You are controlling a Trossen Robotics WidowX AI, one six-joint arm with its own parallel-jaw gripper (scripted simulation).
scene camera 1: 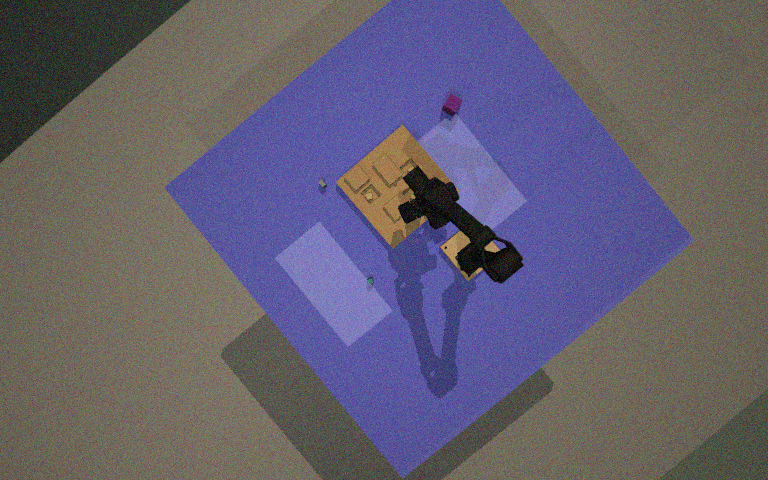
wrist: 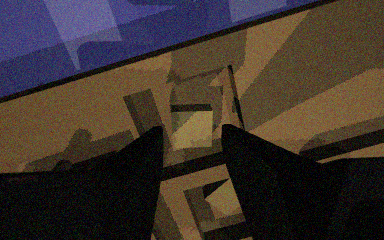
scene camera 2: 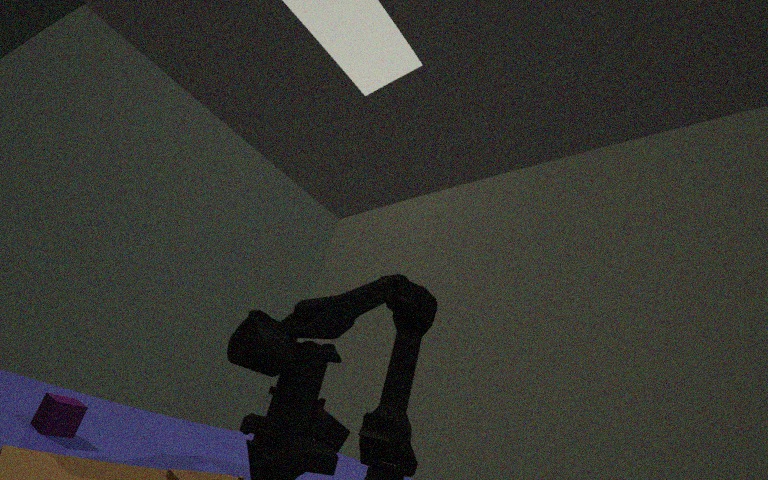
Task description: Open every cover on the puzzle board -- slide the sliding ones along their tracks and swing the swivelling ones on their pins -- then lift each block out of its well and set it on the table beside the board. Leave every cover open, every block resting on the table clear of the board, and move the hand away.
Scene:
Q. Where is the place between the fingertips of the gripper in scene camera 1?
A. At 425,205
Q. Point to a puzzle board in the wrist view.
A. At 298,81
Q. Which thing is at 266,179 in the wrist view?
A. The gripper.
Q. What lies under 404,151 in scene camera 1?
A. A puzzle board.

